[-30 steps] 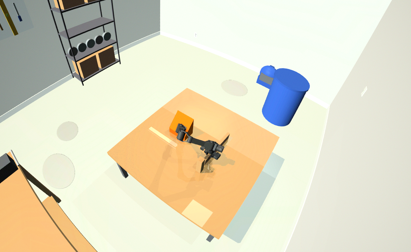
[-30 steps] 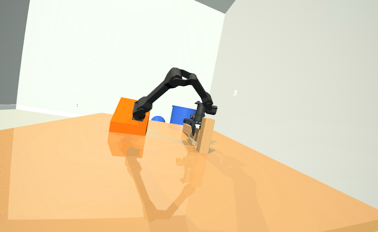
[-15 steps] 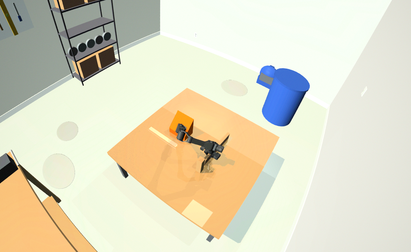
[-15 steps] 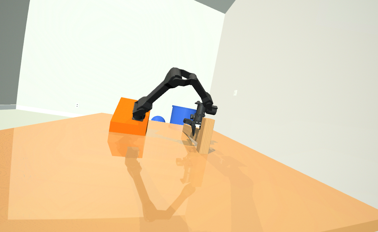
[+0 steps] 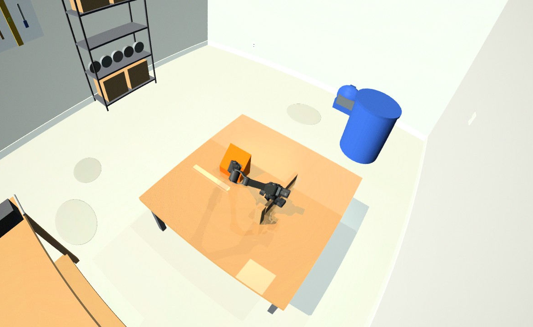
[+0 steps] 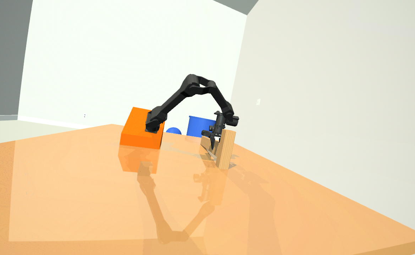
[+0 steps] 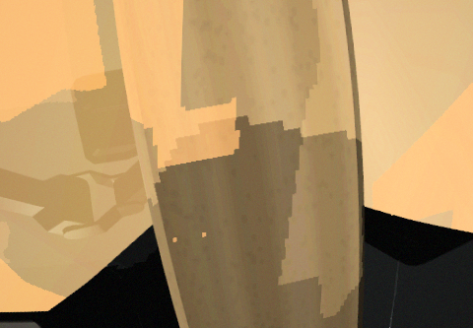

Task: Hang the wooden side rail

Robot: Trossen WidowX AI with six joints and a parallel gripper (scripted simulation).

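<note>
My gripper tip is now 14 cm to the left of the headboard post and 4 cm below it.
</note>
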